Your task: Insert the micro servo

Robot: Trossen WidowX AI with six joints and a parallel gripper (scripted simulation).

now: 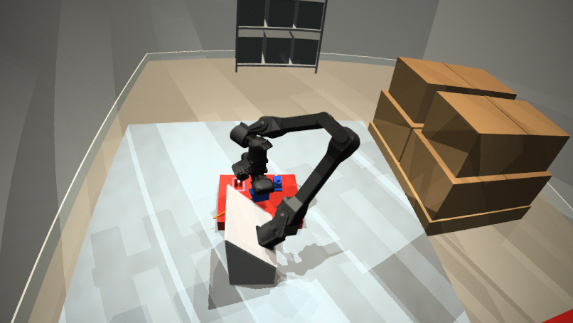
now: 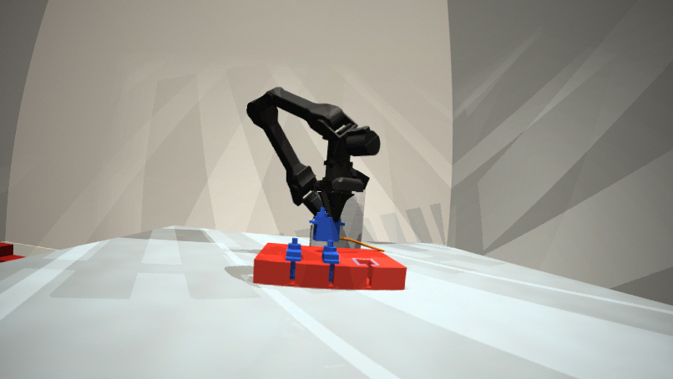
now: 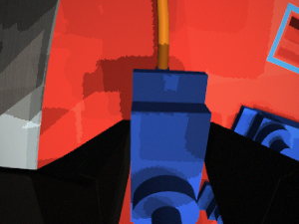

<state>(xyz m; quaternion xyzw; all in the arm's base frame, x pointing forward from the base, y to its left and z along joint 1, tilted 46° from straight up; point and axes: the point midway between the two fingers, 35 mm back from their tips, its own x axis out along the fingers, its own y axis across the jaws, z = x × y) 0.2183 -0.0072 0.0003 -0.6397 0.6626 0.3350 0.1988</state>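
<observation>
The red deck lies 1 cm to the right of my gripper tip and 10 cm below it.
</observation>
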